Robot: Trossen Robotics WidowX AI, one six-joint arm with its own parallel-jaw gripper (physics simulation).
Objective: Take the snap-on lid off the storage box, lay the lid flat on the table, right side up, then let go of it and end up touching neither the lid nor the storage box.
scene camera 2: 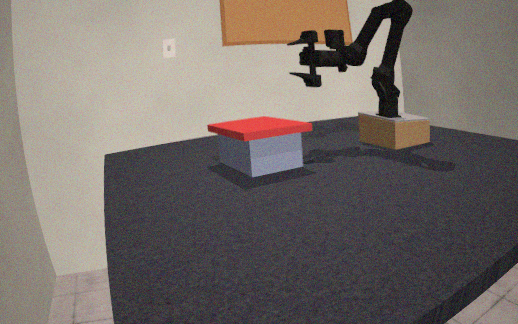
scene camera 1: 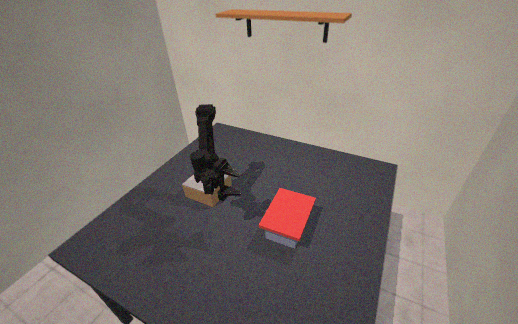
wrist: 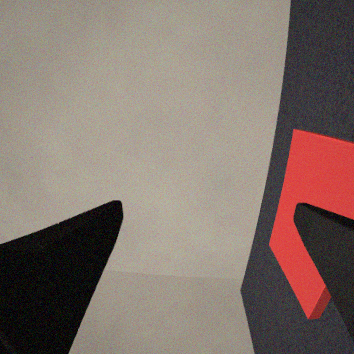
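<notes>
The flat red lid (scene camera 1: pixel 288 213) (scene camera 2: pixel 260 125) (wrist: pixel 322 170) sits level on top of the grey-blue storage box (scene camera 1: pixel 281 238) (scene camera 2: pixel 275 156), its rim overhanging the box walls. The box stands on the dark table (scene camera 1: pixel 200 270) (scene camera 2: pixel 225 240) (wrist: pixel 320 65). My gripper (scene camera 1: pixel 239 184) (scene camera 2: pixel 290 59) (wrist: pixel 208 210) is open and empty. It is well above the lid and apart from it, on the arm-base side, with its fingers pointing roughly level, one above the other. In the wrist view one finger overlaps part of the lid, which runs out of frame at the right; the box does not show there.
The arm stands on a wooden base block (scene camera 1: pixel 200 194) (scene camera 2: pixel 377 132) on the table. An orange shelf (scene camera 1: pixel 285 16) is mounted high on the wall. An orange-brown board (scene camera 2: pixel 285 22) and a white wall plate (scene camera 2: pixel 169 48) are on a wall.
</notes>
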